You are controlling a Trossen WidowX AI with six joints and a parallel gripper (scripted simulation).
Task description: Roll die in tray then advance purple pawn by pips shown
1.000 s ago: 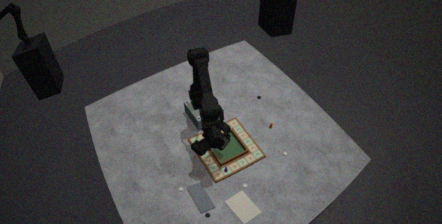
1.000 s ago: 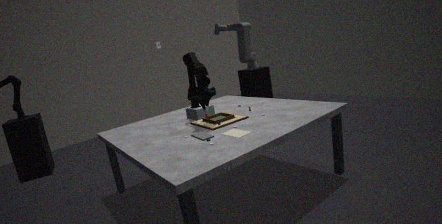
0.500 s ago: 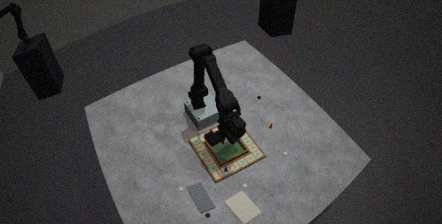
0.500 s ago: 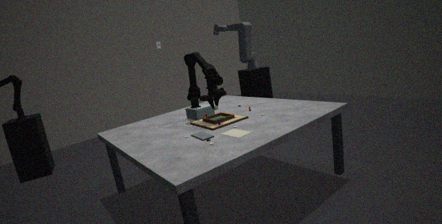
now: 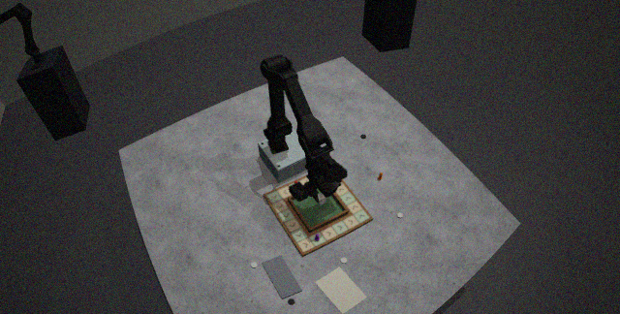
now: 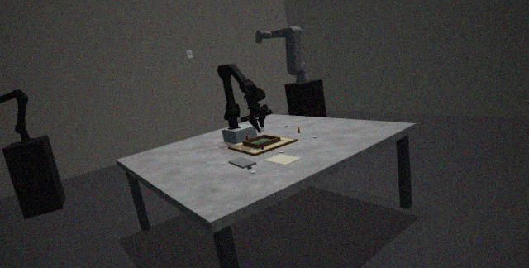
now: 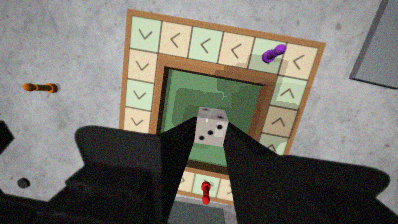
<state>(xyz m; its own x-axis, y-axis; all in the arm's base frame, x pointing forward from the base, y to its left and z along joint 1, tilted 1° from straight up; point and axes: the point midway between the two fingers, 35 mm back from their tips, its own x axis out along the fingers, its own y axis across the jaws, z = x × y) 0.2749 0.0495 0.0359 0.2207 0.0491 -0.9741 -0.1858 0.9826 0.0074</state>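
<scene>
Now: gripper tip 100 mm short of the purple pawn, 50 mm to the left of it and 60 mm above it. Also, from my gripper tip: white die (right at my gripper tip); red pawn (130 mm behind, 40 mm to the right, 60 mm below); green tray (20 mm behind, 80 mm below).
</scene>
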